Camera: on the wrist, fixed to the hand. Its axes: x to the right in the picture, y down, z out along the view.
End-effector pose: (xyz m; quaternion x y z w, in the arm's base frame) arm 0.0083 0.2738 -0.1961 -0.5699 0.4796 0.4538 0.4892
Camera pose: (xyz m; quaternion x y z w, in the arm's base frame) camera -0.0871 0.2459 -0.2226 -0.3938 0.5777 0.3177 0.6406
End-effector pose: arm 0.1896 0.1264 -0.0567 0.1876 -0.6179 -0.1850 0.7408
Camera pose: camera 0.2165 0.2046 0.0046 0.3808 -0.6657 -0.0043 0.6417
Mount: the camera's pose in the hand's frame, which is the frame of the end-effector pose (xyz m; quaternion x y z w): 0.0168 0.0995 -0.0202 0.2822 -0.0270 0.0051 0.9590
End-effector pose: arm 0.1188 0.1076 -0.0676 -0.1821 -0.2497 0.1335 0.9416
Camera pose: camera 0.1274 0.1971 -0.1176 0.0934 -0.2263 0.2082 0.9470
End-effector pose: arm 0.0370 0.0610 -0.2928 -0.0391 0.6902 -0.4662 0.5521
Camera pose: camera 0.0602 0.1195 -0.3742 0.1092 0.5156 -0.6379 0.5615
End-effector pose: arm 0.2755 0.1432 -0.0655 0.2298 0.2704 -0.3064 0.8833
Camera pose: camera 0.3461 0.2181 -0.0671 0.4627 0.1478 -0.3718 0.7911
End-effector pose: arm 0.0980 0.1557 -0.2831 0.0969 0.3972 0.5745 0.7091
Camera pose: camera 0.0114 0.1962 -0.2451 0.3106 0.5234 0.4398 0.6604
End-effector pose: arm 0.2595 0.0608 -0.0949 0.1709 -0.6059 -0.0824 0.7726
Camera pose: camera 0.2753 0.1508 -0.0476 0.3766 -0.6260 0.0913 0.6767
